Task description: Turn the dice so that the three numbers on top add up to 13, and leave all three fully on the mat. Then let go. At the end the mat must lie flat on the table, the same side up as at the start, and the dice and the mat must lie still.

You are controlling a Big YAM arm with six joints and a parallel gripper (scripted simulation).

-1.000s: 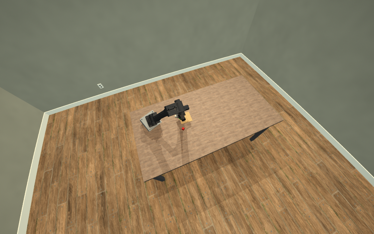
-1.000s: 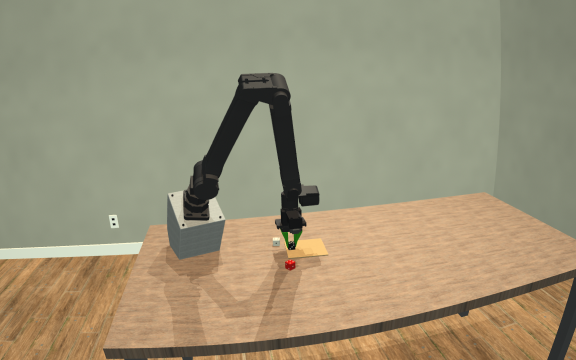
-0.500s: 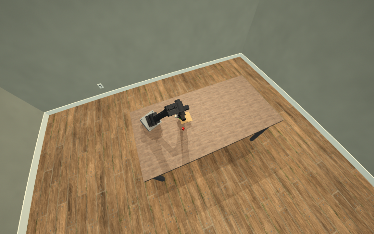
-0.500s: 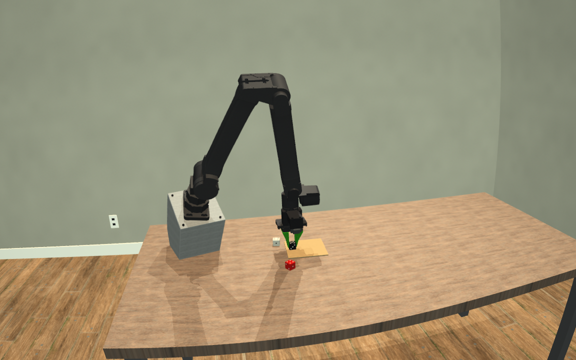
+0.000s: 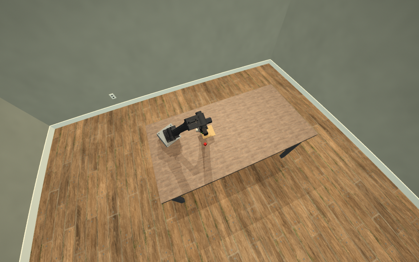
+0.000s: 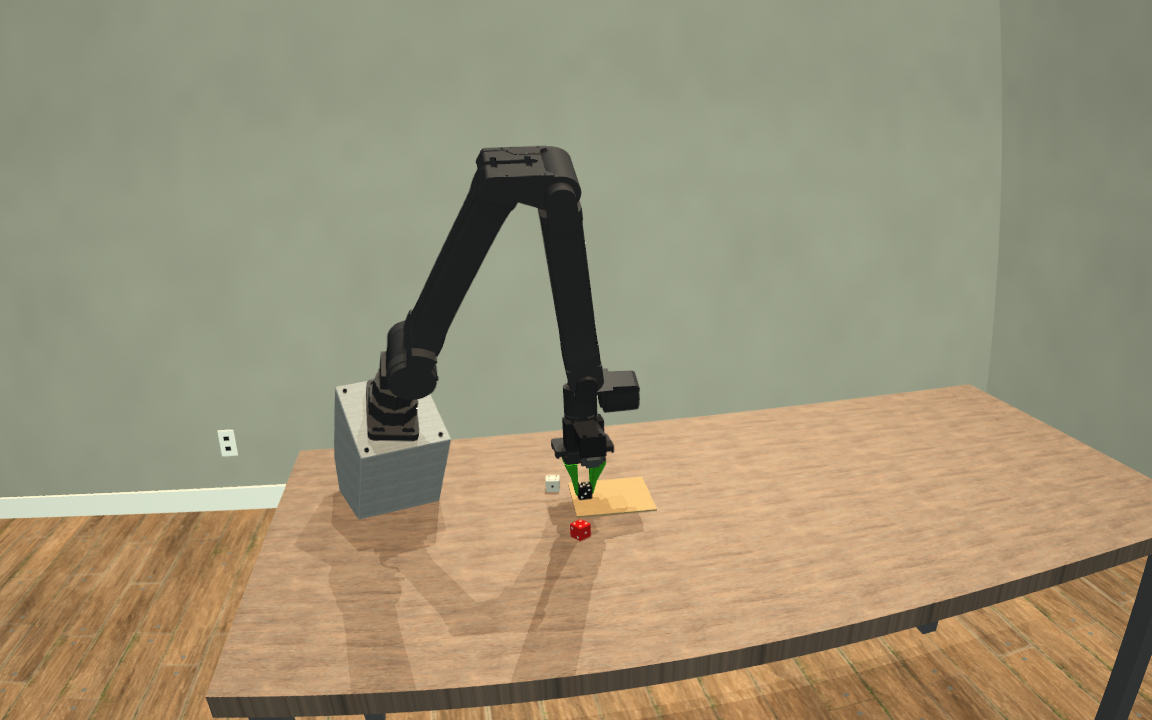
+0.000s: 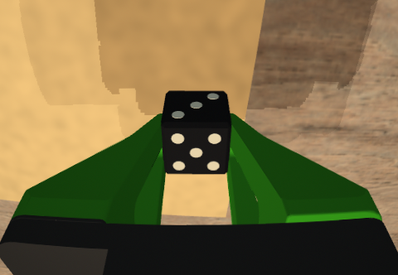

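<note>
The black die is right at my hand. Round my hand: tan mat (5 cm ahead, 2 cm below, 1 cm to the right); then white die (6 cm to the left, 4 cm behind, 1 cm below); then red die (13 cm to the right, 5 cm behind, 1 cm below).
</note>
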